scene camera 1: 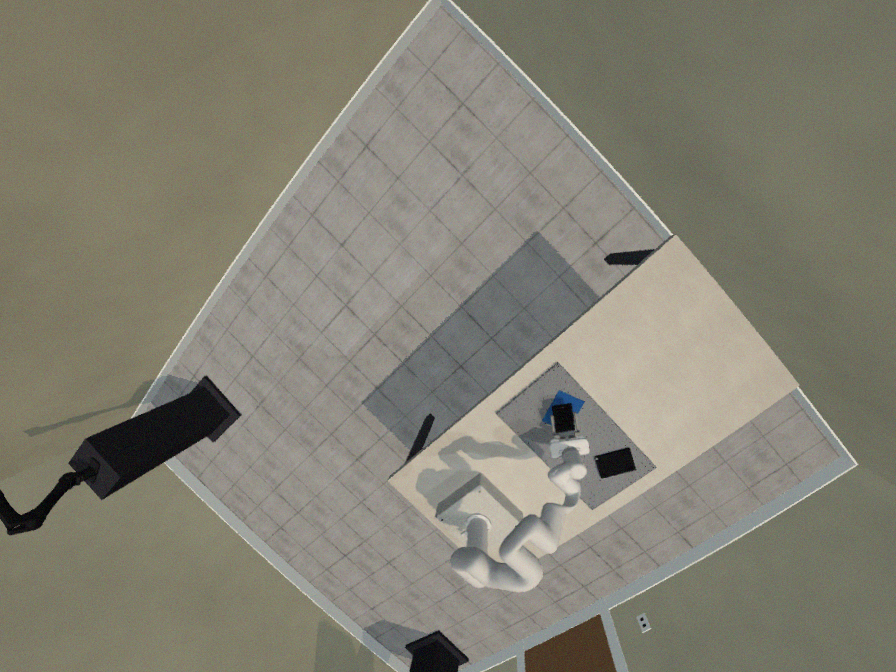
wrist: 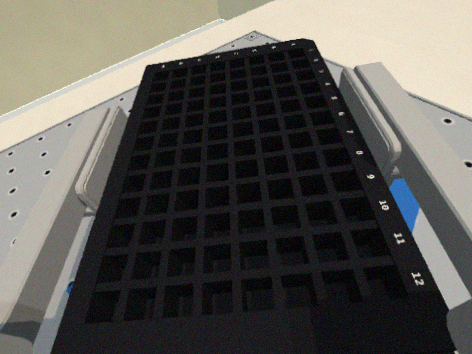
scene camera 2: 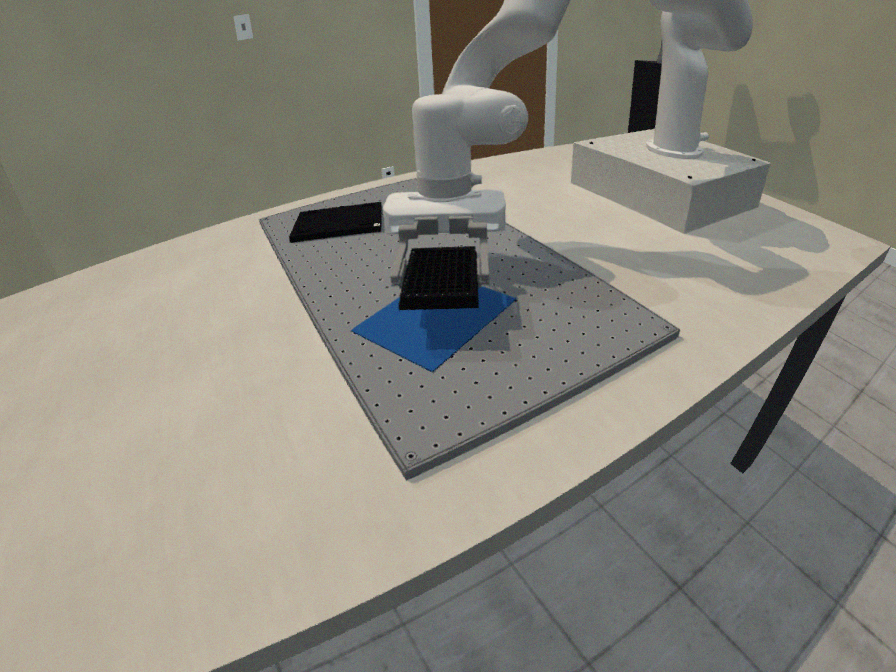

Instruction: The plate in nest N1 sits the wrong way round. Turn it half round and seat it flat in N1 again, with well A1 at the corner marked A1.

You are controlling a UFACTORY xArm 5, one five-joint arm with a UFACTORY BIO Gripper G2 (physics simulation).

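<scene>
The black well plate hangs roughly level above the blue sheet, clear of it. My gripper is shut on its two long sides, one finger along each. In the wrist view the numbers run down the right edge, with 12 near the camera and the low numbers at the far end, where the right corner is cut; the letters there are too small to read surely. The black nest N1 lies apart from the plate, with a small white mark at one corner.
The blue sheet lies flat on the grey perforated board. The arm's pale base block stands on the beige table, beside the board.
</scene>
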